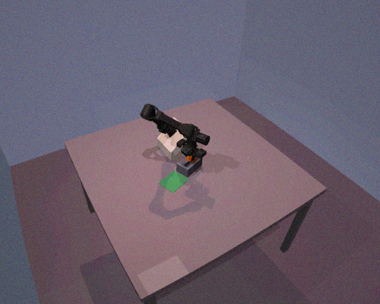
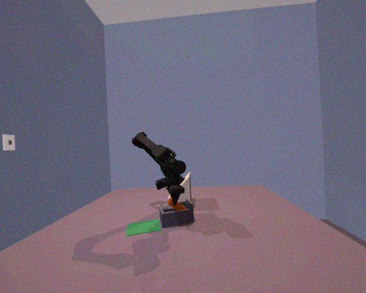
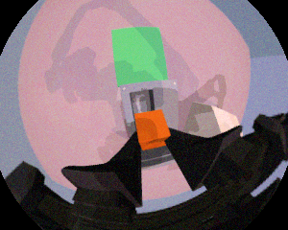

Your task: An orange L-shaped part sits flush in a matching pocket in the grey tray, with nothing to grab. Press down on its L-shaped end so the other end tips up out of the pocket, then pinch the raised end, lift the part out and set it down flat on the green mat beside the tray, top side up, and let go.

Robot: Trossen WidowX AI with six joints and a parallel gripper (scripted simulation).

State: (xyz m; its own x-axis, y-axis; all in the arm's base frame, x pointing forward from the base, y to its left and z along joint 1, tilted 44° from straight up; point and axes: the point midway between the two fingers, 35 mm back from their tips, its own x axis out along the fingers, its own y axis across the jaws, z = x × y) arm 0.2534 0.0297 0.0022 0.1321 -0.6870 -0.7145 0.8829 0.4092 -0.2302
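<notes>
Right now my gripper tip is 14 cm to the left of the green mat, 11 cm above it and 5 cm short of it. From my gripper tip the other things lie so: orange L-shaped part 3 cm below, 3 cm behind, 2 cm to the left.
</notes>
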